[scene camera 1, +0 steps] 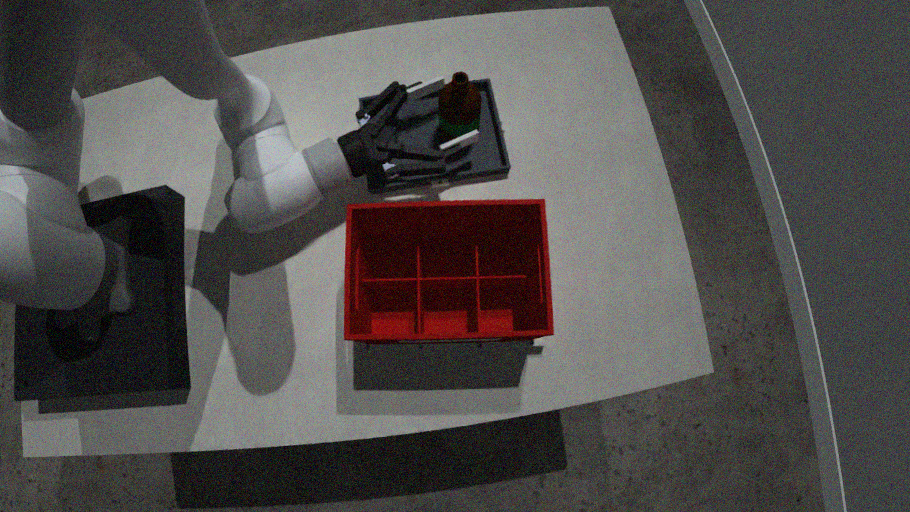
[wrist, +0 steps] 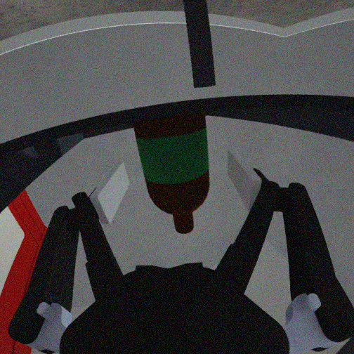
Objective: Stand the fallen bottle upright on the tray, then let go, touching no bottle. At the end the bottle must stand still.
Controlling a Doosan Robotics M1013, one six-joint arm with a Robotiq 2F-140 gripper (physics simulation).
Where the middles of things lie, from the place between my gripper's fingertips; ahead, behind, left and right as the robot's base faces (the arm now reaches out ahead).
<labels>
I see my gripper 10 mm below the brown bottle [scene camera 1: 459,101].
</labels>
